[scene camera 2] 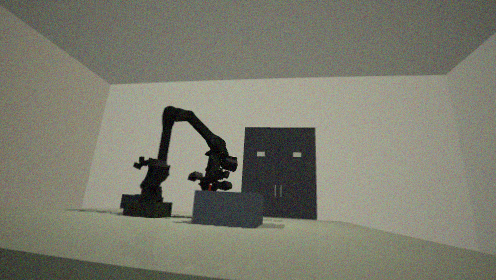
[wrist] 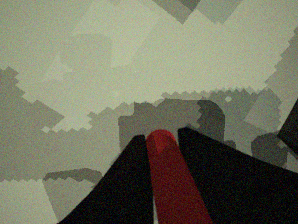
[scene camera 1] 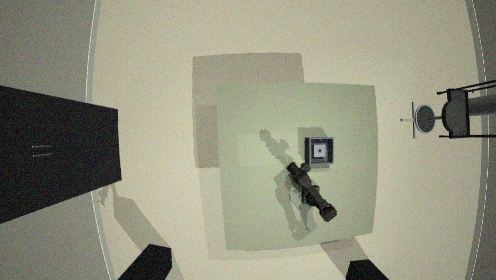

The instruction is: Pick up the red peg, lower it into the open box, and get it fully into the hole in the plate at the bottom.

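There is my gripper, which I can see together with a box. In the wrist view, too, my gripper is visible.
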